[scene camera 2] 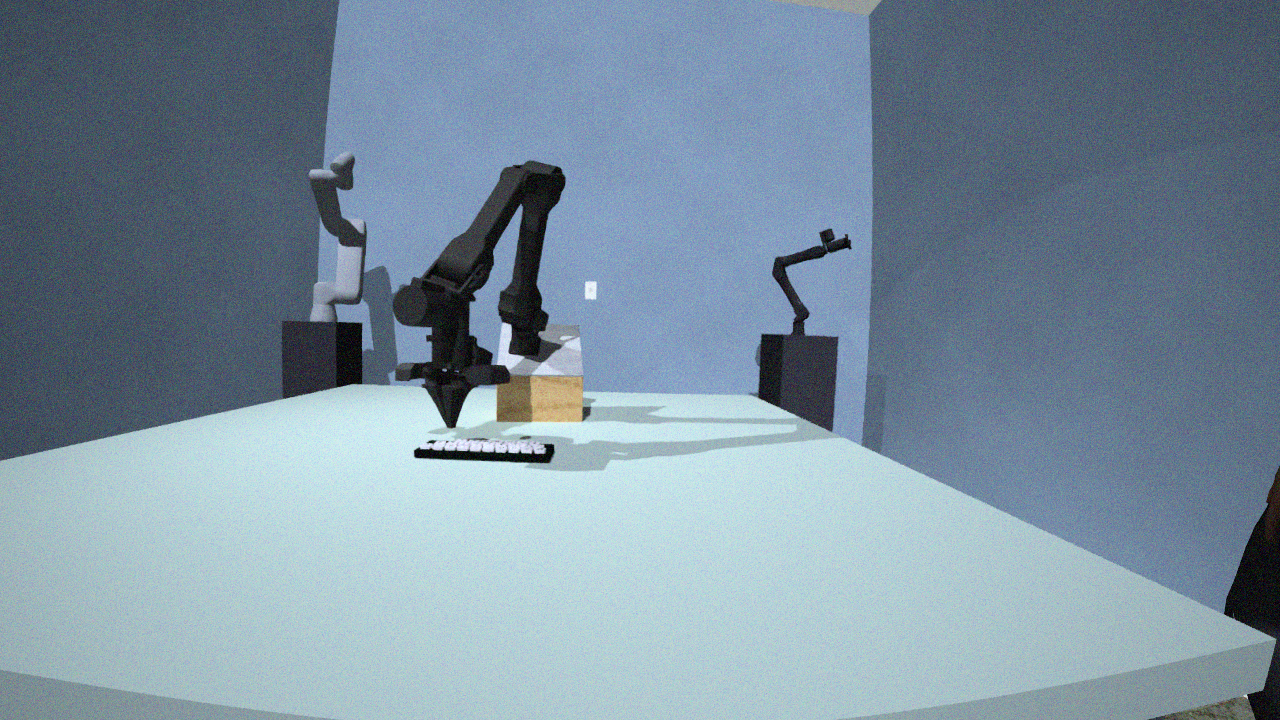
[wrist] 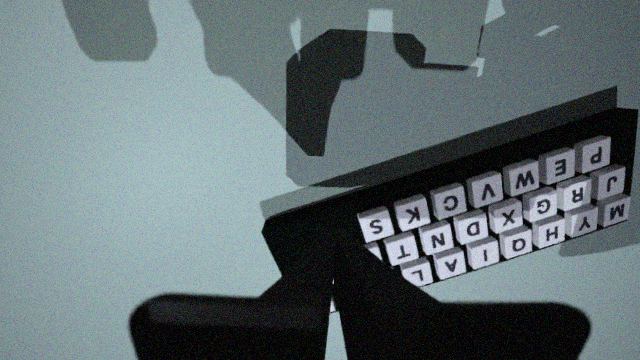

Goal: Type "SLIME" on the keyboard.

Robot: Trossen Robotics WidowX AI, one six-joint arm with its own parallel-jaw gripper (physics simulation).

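Places are measured from the arm's base along level axes (x ahead, y left, z up), in centimetres.
Where they show: gripper, fingertip midpoint: (scene camera 2: 451,427) (wrist: 332,238); arm's base, origin of the base link: (scene camera 2: 524,345).
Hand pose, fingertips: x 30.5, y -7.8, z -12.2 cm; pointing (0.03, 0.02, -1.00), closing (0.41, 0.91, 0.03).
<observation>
Each offset is from my fingertips to the top centre of the thing.
A black keyboard @(dy +6.2, dx +3.4, dz -1.6 cm) (scene camera 2: 484,455) (wrist: 450,172) with white letter keys lies on the table; its letters appear upside down in the wrist view. The S key @(dy +2.0, dx +1.2, dz -1.6 cm) (wrist: 377,225) is at the left end of the far visible row, and the E key @(dy +11.5, dx +1.8, dz -1.6 cm) (wrist: 558,167) is toward its right end. The L key @(dy +3.3, dx +5.1, dz -1.6 cm) (wrist: 418,274), I key @(dy +7.1, dx +5.3, dz -1.6 cm) (wrist: 483,254) and M key @(dy +14.7, dx +5.7, dz -1.6 cm) (wrist: 616,211) are in the near row. My gripper (scene camera 2: 451,424) (wrist: 332,238) is shut and empty, pointing down above the table by the keyboard's left end. Its fingers hide some keys left of L in the wrist view.
A wooden box (scene camera 2: 539,399) with a pale top stands behind the keyboard. A grey arm (scene camera 2: 350,264) and a small dark arm (scene camera 2: 787,282) stand on dark pedestals behind the table. A dark shape (scene camera 2: 1260,573) partly shows at the right edge. Arm shadows cross the table.
</observation>
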